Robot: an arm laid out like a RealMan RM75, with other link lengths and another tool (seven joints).
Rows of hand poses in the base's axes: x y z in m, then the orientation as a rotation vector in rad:
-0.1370 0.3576 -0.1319 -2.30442 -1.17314 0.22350
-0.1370 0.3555 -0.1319 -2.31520 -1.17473 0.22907
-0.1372 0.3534 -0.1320 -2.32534 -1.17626 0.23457
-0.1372 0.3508 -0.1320 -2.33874 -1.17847 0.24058
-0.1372 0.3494 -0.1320 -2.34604 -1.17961 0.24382
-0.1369 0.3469 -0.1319 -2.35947 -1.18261 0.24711
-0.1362 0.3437 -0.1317 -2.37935 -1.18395 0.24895
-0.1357 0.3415 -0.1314 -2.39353 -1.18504 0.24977
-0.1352 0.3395 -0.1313 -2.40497 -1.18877 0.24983
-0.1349 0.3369 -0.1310 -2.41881 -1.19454 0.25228
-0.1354 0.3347 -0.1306 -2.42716 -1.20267 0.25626
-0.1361 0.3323 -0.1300 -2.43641 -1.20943 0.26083
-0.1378 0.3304 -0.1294 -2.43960 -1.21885 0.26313
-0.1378 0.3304 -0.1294 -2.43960 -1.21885 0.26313
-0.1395 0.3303 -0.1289 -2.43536 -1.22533 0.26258
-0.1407 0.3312 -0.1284 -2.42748 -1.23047 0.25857
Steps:
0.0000 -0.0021 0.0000 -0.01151 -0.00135 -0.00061
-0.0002 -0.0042 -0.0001 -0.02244 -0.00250 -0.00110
-0.0002 -0.0068 -0.0001 -0.03644 -0.00487 -0.00187
-0.0002 -0.0082 -0.0001 -0.04405 -0.00618 -0.00234
0.0001 -0.0107 0.0000 -0.05723 -0.01050 -0.00313
0.0008 -0.0139 0.0002 -0.07478 -0.01759 -0.00692
0.0013 -0.0161 0.0005 -0.08715 -0.02300 -0.00961
0.0018 -0.0181 0.0006 -0.09763 -0.02875 -0.01002
0.0021 -0.0207 0.0009 -0.11152 -0.03475 -0.00921
0.0016 -0.0229 0.0013 -0.12204 -0.03859 -0.00521
0.0009 -0.0253 0.0019 -0.13318 -0.04195 -0.00221
-0.0008 -0.0272 0.0025 -0.13912 -0.04523 0.00353
-0.0008 -0.0272 0.0025 -0.13912 -0.04523 0.00353
-0.0025 -0.0273 0.0030 -0.13708 -0.04622 0.00865
-0.0037 -0.0264 0.0035 -0.13038 -0.04733 0.01313

